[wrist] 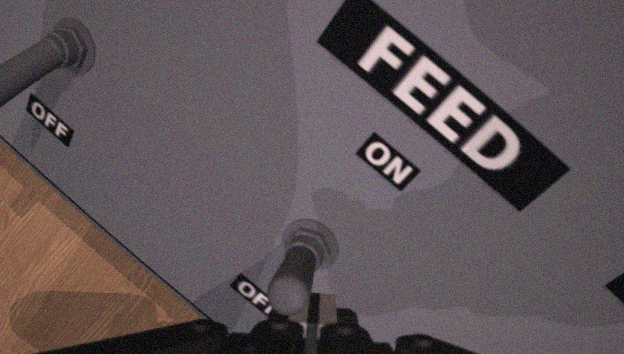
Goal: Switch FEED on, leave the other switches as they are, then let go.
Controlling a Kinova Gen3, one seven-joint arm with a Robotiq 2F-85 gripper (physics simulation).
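Frame: origin at the arm's base, x right, y down, z ahead, level; millimetres.
Seen in the pictures: gripper, fingertip midpoint: [313,321].
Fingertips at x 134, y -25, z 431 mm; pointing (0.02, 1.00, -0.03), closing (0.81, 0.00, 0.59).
Offsets run from my fingertips to a thing's middle. "*": to the spot under its first point. Level surfaces: height alone.
The FEED switch is a grey round lever @(* dx -18, dy -31, dz +15 mm) [295,277] on a hex collar, low in the middle of the wrist view. It leans down the view, and its rounded end covers part of its OFF label @(* dx -21, dy +35, dz -17 mm) [250,291]. Its ON label @(* dx -16, dy -7, dz +58 mm) [388,161] is on the other side of the collar, below the large FEED label @(dx -16, dy -20, dz +80 mm) [442,105]. My gripper [313,321] is shut, with nothing seen between its fingers. The fingertips are right by the lever's rounded end and overlap it in the view; whether they touch cannot be told.
A second lever @(* dx -133, dy -4, dz +5 mm) [30,67] with its own OFF label @(* dx -136, dy +35, dz -17 mm) [49,120] is at the upper left. The grey panel @(dx -76, dy +45, dz +91 mm) [200,125] ends at a diagonal edge at the lower left, with the wooden table @(dy +112 mm) [65,250] beyond. Part of another black label @(* dx +65, dy -16, dz +74 mm) [617,286] shows at the right edge.
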